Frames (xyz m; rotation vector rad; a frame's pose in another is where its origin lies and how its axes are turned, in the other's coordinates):
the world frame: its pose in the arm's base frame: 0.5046 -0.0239 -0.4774 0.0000 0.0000 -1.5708
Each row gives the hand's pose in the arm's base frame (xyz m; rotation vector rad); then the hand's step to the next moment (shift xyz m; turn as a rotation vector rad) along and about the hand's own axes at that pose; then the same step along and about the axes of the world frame.
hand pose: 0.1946 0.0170 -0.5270 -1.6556 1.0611 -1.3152
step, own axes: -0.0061 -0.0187 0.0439 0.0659 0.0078 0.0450
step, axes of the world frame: -0.0153 0.0451 0.0069 0.0612 0.0513 0.0078
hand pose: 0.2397 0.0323 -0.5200 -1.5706 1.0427 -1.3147
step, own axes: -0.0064 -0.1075 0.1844 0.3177 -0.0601 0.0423
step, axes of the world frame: -0.0551 0.1913 0.0771 0.2770 0.0830 0.1507
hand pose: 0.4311 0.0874 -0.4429 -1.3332 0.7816 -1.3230
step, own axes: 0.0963 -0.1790 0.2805 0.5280 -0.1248 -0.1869
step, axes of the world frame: -0.0137 0.2473 0.2422 0.5123 -0.1146 0.2317
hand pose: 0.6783 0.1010 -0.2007 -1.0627 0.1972 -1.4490
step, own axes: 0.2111 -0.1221 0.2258 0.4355 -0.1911 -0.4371
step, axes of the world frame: 0.0497 0.1104 0.3095 0.5344 -0.3508 0.0929
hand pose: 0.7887 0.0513 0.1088 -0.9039 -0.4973 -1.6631
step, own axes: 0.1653 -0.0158 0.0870 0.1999 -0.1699 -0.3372
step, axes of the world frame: 0.0358 -0.0022 0.1840 0.3207 -0.2806 -0.0310
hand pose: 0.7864 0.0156 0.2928 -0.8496 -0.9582 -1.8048
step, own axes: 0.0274 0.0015 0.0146 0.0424 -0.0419 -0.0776
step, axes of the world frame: -0.0017 -0.0063 0.0304 0.0716 -0.0658 -0.0109
